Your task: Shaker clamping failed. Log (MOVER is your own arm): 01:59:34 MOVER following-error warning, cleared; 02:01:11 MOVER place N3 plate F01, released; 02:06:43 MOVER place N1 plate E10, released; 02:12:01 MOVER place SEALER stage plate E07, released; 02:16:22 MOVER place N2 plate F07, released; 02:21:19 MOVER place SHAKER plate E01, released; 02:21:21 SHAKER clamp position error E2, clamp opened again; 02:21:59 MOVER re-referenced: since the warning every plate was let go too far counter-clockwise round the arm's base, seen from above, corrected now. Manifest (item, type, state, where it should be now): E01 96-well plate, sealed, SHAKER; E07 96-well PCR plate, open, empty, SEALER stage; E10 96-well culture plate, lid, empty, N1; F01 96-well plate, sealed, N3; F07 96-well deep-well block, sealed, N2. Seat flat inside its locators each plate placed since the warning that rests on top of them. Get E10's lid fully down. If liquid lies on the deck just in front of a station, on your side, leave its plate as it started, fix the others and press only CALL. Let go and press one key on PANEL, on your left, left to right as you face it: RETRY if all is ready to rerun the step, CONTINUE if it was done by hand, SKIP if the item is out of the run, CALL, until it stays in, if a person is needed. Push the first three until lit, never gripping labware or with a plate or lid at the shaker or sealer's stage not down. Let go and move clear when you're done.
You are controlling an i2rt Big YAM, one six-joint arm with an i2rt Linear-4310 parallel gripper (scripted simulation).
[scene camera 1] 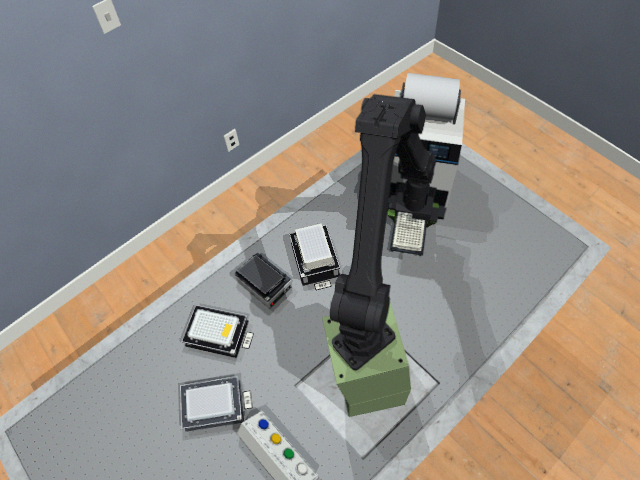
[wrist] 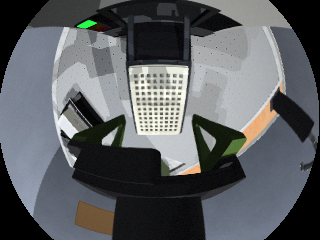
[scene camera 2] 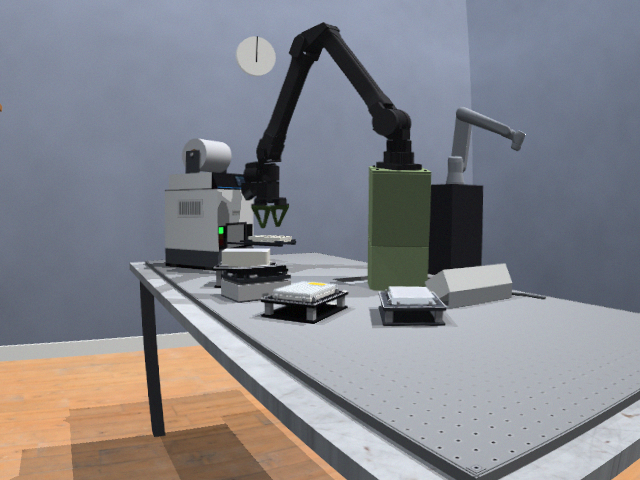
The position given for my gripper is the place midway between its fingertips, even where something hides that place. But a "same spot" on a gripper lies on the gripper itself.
My gripper shows in scene camera 1, in the wrist view (158, 118) and in scene camera 2. One and the same spot on my gripper: (scene camera 1: 433, 219) is (scene camera 2: 288, 204).
